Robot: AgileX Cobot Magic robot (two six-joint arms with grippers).
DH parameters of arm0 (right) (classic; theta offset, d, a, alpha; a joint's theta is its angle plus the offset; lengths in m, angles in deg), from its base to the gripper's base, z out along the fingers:
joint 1: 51.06 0.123 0 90
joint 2: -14.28 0 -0.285 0
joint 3: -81.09 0 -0.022 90
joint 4: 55.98 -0.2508 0 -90
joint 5: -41.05 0 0.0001 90
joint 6: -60.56 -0.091 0 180
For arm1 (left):
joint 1: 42.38 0.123 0 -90
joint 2: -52.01 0 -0.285 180
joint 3: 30.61 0 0.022 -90
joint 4: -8.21 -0.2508 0 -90
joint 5: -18.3 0 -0.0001 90
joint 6: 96.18 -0.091 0 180
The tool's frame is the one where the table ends.
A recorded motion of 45 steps. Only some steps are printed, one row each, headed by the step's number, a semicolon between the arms.
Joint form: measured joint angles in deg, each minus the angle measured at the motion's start. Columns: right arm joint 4, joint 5, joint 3, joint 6, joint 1, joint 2; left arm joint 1, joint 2, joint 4, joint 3, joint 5, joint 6.
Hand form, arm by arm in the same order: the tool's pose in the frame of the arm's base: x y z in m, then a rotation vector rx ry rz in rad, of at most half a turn. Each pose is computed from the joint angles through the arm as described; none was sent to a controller.
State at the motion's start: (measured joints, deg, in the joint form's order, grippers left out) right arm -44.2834 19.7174 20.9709 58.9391 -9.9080 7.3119; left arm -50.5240 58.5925 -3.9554 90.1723 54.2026 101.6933
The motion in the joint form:
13: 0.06 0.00 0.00 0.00 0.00 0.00; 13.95 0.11 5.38 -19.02 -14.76 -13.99
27: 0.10 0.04 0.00 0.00 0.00 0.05; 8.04 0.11 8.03 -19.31 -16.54 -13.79
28: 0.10 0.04 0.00 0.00 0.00 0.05; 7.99 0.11 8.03 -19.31 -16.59 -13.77
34: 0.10 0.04 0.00 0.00 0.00 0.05; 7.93 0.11 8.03 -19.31 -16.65 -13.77
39: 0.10 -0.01 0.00 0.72 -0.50 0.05; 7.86 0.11 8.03 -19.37 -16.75 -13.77
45: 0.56 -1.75 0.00 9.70 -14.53 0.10; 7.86 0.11 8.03 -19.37 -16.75 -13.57
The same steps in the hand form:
13: 0.0272 0.0148 0.2785 -0.6064 1.4250 0.3837; 0.0516 0.0092 0.1752 -0.0840 1.8491 0.1398
27: 0.0271 0.0147 0.2786 -0.6060 1.4233 0.3834; 0.0531 0.0021 0.1761 -0.0181 1.8244 0.0183
28: 0.0271 0.0147 0.2786 -0.6060 1.4233 0.3834; 0.0531 0.0020 0.1762 -0.0176 1.8235 0.0174
34: 0.0271 0.0147 0.2786 -0.6060 1.4233 0.3834; 0.0531 0.0020 0.1763 -0.0166 1.8225 0.0166
39: 0.0273 0.0145 0.2785 -0.6086 1.4220 0.3663; 0.0532 0.0019 0.1761 -0.0153 1.8218 0.0156
45: 0.0302 0.0066 0.2759 -0.5502 1.4639 0.0344; 0.0532 0.0019 0.1761 -0.0185 1.8217 0.0132

